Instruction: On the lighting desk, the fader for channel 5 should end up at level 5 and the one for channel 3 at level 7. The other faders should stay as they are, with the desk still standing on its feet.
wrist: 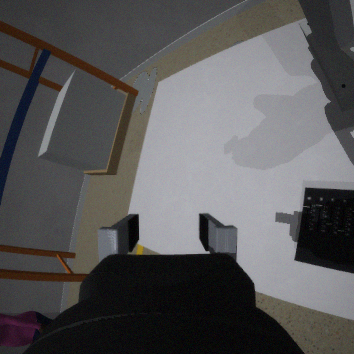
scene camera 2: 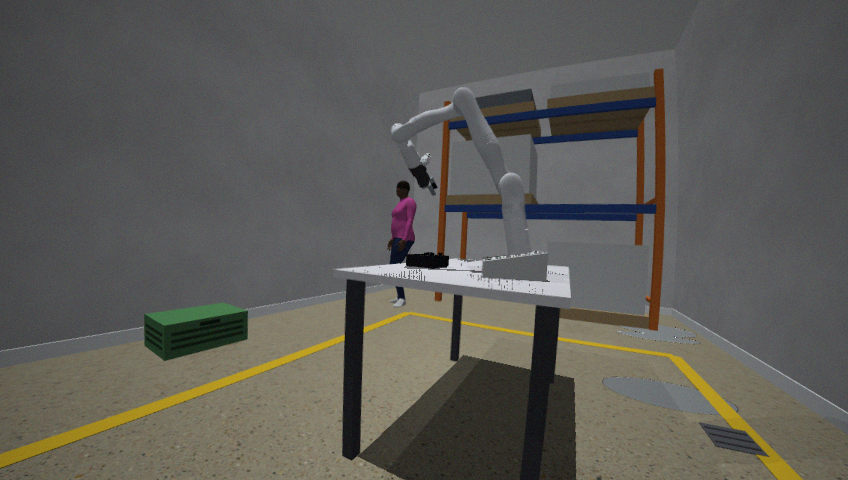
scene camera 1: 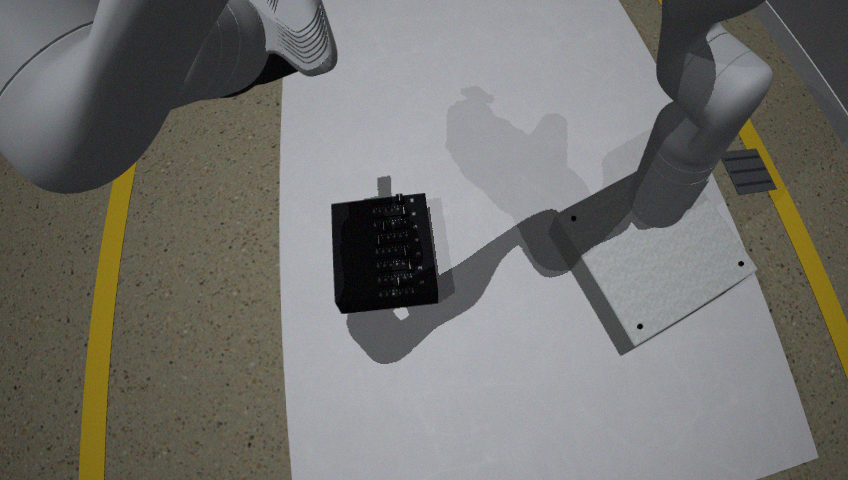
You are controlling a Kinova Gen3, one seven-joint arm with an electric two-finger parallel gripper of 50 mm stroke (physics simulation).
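Pixels of known places: gripper, fingertip midpoint: (wrist: 168,226) (scene camera 2: 434,191); arm's base at its link origin: (wrist: 333,32) (scene camera 2: 519,253) (scene camera 1: 657,200).
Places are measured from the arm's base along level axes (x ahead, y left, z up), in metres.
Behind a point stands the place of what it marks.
Note:
The lighting desk (scene camera 1: 357,255) @(z -0.034, x 0.456, y -0.048 m) (scene camera 2: 426,260) @(z -0.054, x 0.395, y 0.030 m) (wrist: 325,252) @(z -0.034, x 0.461, y -0.084 m) is a black box that lies flat on the white table; its right part is cut off in the wrist view. Several short fader slots with small marks run in a row across its top in scene camera 1. The channel numbers and fader levels are too small to read. My gripper (scene camera 2: 433,187) @(z 0.288, x 0.435, y -0.154 m) (wrist: 168,226) @(z 0.288, x 0.435, y -0.154 m) is open, with nothing between its fingers. It hangs high above the table, apart from the desk, and points obliquely downward. In scene camera 1 the fingers do not show.
The table (scene camera 1: 535,404) @(z -0.089, x 0.266, y 0.219 m) (scene camera 2: 380,274) @(z -0.089, x 0.436, y 0.367 m) (wrist: 195,130) @(z -0.089, x 0.086, y -0.490 m) also bears a pale sloped block (scene camera 1: 666,273) @(z -0.010, x 0.036, y 0.111 m) (scene camera 2: 514,267) @(z -0.045, x 0.010, y 0.174 m) by the arm's base. A person in pink (scene camera 2: 403,220) (wrist: 20,327) stands behind the table, near an orange and blue rack (scene camera 2: 658,196) (wrist: 75,61). A green crate (scene camera 2: 205,330) is on the floor.

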